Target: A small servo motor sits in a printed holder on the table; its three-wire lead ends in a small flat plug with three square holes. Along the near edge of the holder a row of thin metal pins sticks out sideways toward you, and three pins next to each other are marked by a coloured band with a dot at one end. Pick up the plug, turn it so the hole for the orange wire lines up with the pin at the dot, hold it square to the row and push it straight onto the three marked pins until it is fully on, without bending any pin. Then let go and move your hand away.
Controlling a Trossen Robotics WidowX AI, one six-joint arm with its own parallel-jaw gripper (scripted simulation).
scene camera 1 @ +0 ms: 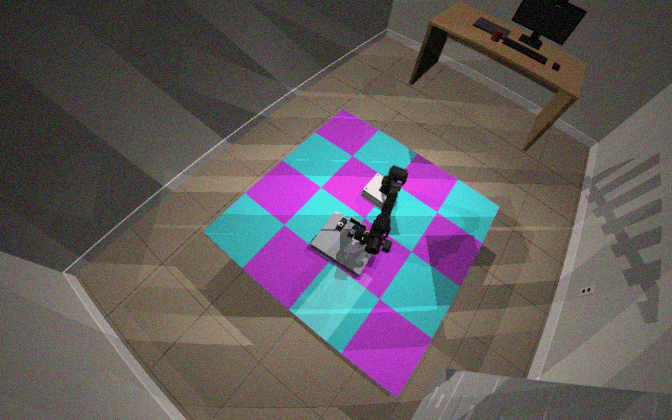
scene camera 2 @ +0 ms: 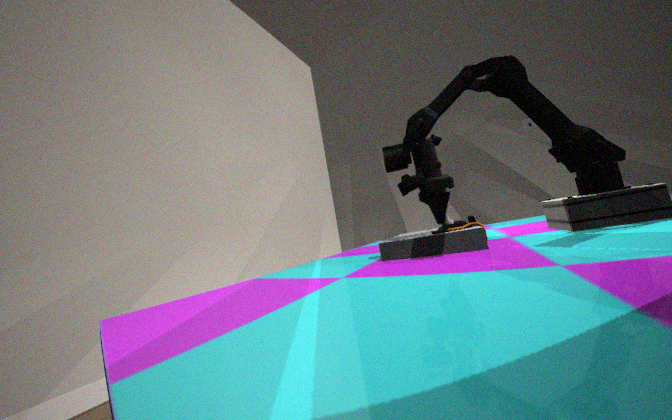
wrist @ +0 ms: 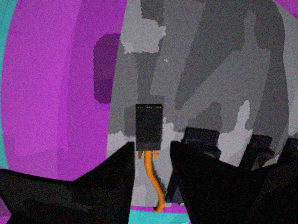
Observation:
I see my gripper and a grey holder.
My gripper also shows in the wrist view.

